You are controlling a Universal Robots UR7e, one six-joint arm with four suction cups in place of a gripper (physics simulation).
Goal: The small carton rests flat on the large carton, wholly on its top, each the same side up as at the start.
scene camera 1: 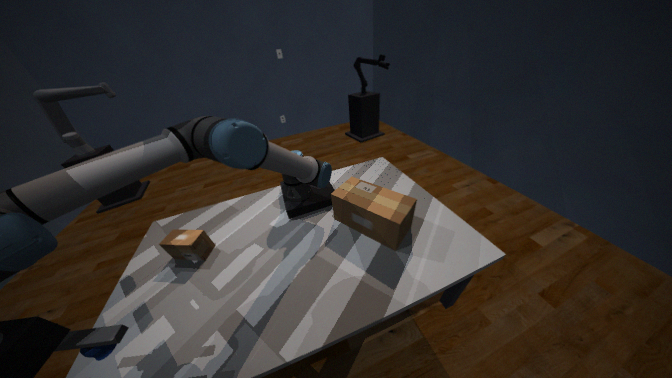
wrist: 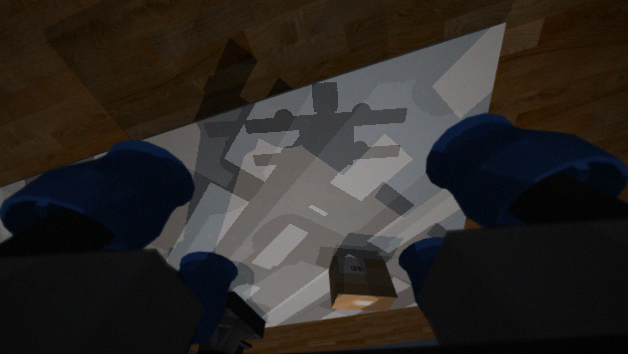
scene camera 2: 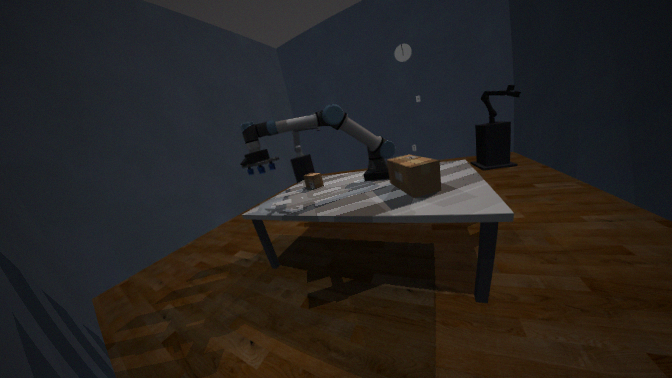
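Pixels of known places: end effector, tool point: (scene camera 1: pixel 56 376) (wrist: pixel 313 224) (scene camera 2: pixel 262 171); arm's base, origin of the base link: (scene camera 1: pixel 298 192) (wrist: pixel 225 325) (scene camera 2: pixel 377 168).
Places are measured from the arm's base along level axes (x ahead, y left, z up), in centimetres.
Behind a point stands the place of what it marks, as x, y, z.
The small brown carton (scene camera 1: pixel 187 245) {12.2, -50.9, 5.1} (scene camera 2: pixel 313 181) {12.4, -50.4, 0.8} (wrist: pixel 361 276) {9.5, -55.2, 0.5} rests on the table (scene camera 1: pixel 320 300) {53.6, -13.1, -5.2} (scene camera 2: pixel 380 218) {68.8, 4.4, -6.5}, towards its left side in both scene views. The large brown carton (scene camera 1: pixel 372 212) {42.8, 16.3, 10.1} (scene camera 2: pixel 416 175) {51.9, 22.7, 5.8} stands apart from it on the table, a pale label on its top; it does not show in the wrist view. My gripper (scene camera 2: pixel 261 169) (wrist: pixel 315 225) {53.7, -61.4, 21.7} is open, its blue suction cups bare and pointing down. It hangs in the air higher than the small carton and to its left in scene view 2. Part of it shows at the lower left of scene view 1.
My arm's black base (scene camera 1: pixel 306 200) {8.6, 1.3, -0.2} (scene camera 2: pixel 376 171) {9.9, -0.3, 0.4} stands on the table, close to the large carton. A dark pedestal (scene camera 1: pixel 364 115) (scene camera 2: pixel 493 144) with a small black arm stands on the floor beyond. Another pedestal (scene camera 2: pixel 302 167) with a grey arm stands behind the table's left side.
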